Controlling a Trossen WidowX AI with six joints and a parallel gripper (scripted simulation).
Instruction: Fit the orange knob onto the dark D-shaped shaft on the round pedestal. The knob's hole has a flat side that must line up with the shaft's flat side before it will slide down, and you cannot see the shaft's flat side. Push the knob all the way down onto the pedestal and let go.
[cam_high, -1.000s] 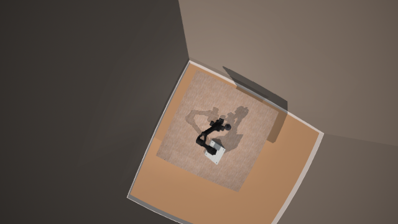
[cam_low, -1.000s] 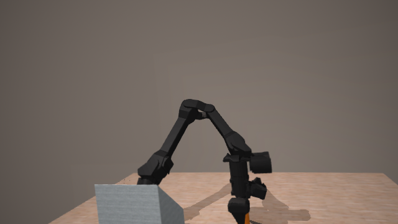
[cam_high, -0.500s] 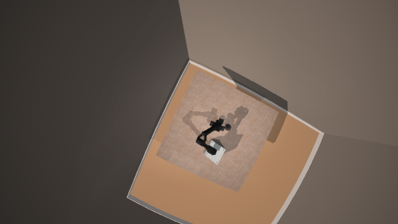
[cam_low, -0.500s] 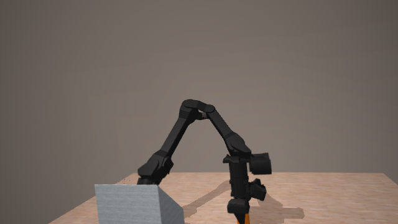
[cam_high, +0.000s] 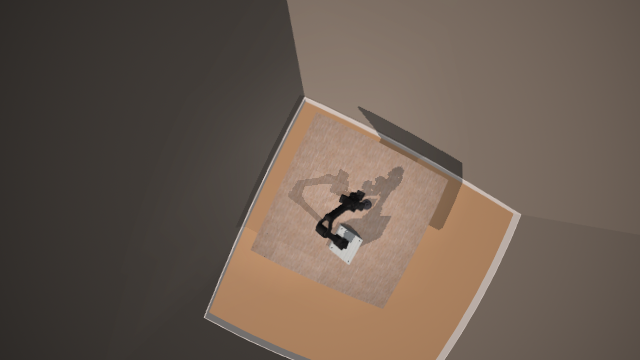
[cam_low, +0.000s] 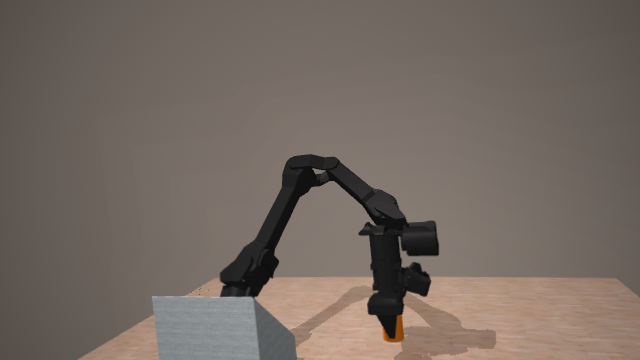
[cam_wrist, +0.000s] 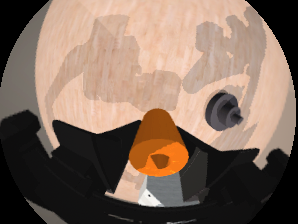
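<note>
The dark round pedestal is 15 cm to the right of my gripper tip, 3 cm below it and 2 cm ahead of it. Also, from my gripper tip: orange knob 2 cm above.
</note>
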